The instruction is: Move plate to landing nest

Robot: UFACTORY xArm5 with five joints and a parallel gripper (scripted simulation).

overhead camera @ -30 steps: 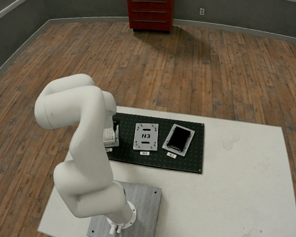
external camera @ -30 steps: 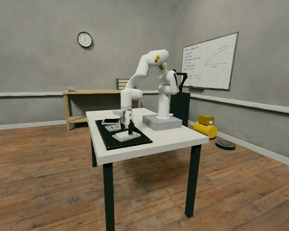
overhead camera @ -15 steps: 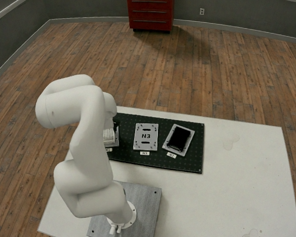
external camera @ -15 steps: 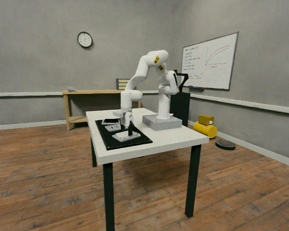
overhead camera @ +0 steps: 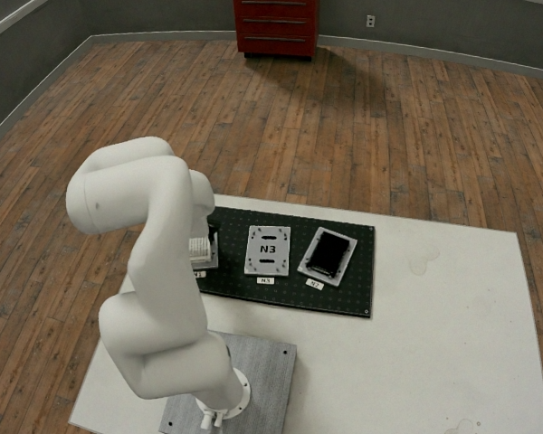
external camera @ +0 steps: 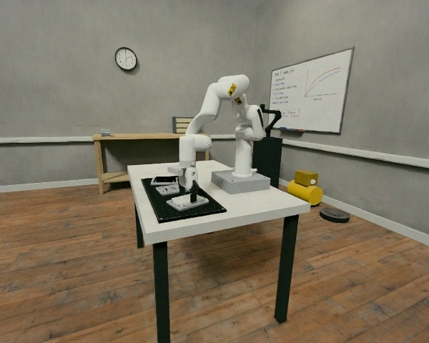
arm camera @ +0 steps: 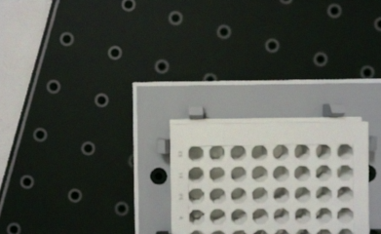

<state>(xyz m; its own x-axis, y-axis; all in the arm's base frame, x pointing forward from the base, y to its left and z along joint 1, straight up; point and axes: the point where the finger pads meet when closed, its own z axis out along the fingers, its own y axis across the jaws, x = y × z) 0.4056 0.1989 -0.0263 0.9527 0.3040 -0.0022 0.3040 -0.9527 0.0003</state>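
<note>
The white plate M06 is 1 cm below my hand. Also, from my hand: nest N1: 2 cm below; then nest N3: 21 cm to the right, 2 cm below, 2 cm ahead; then black plate M09: 38 cm to the right, 4 cm ahead, 1 cm below.
</note>
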